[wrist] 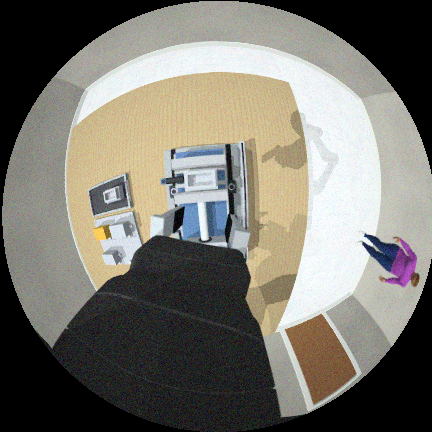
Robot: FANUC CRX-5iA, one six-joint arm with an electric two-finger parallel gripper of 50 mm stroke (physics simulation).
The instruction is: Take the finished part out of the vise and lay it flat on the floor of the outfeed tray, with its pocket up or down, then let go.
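Places are measured from the arm's base along level axes (x ahead, y left, z up), in metres.
Where they show: gripper, between the fingertips: [204,218].
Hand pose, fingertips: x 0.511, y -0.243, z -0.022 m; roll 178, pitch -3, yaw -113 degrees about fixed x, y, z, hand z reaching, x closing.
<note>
Each offset is from my fingertips to the top centre of the thing. "spot": to the spot under its first point.
The finished part {0.048 m ahead, 0.001 m left, 0.088 m down} [201,180], a light grey block with a rectangular pocket facing up, sits between the jaws of the vise {0.017 m back, 0.010 m left, 0.103 m down} [199,160] in the middle of the wrist view. A dark stub points at its left side. My gripper [204,218] is open, with nothing between its fingers. In the view the fingers show below the part, over the vise's blue bed and white screw, apart from the part. The outfeed tray [98,201] is at the left, with a dark floor and light rim. A similar light pocketed part {0.086 m ahead, 0.264 m left, 0.162 m down} [112,195] lies in it.
A light grey plate {0.056 m back, 0.322 m left, 0.194 m down} [132,241] stands just below the tray in the view, bearing a yellow block {0.010 m back, 0.363 m left, 0.159 m down} [102,232] and grey blocks {0.017 m back, 0.274 m left, 0.159 m down} [120,230] {0.100 m back, 0.372 m left, 0.159 m down} [112,256]. A tall thin panel {spot: 0.014 m ahead, 0.085 m right, 0.152 m down} [244,185] runs along the vise's right side. A person [400,262] is at the far right.
</note>
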